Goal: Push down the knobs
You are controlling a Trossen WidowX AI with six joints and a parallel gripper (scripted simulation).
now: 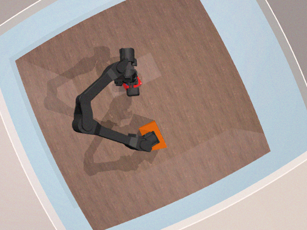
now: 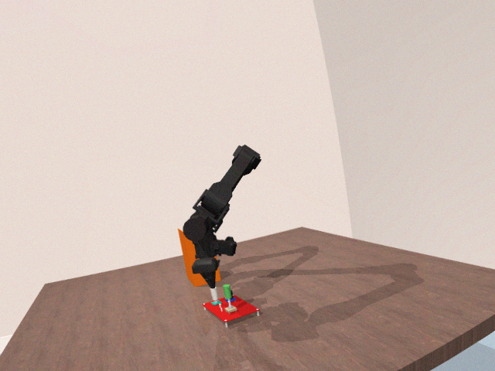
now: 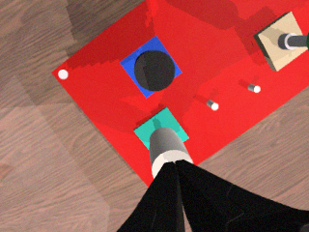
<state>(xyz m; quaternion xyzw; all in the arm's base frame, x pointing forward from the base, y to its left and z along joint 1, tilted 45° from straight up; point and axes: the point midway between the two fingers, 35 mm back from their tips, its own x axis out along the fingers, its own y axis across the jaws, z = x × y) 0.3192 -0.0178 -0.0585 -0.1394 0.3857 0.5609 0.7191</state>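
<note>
My gripper tip is 2 cm above the cream knob. From my gripper tip the other things lie so: green knob 9 cm ahead, 1 cm to the left, 1 cm above.
</note>
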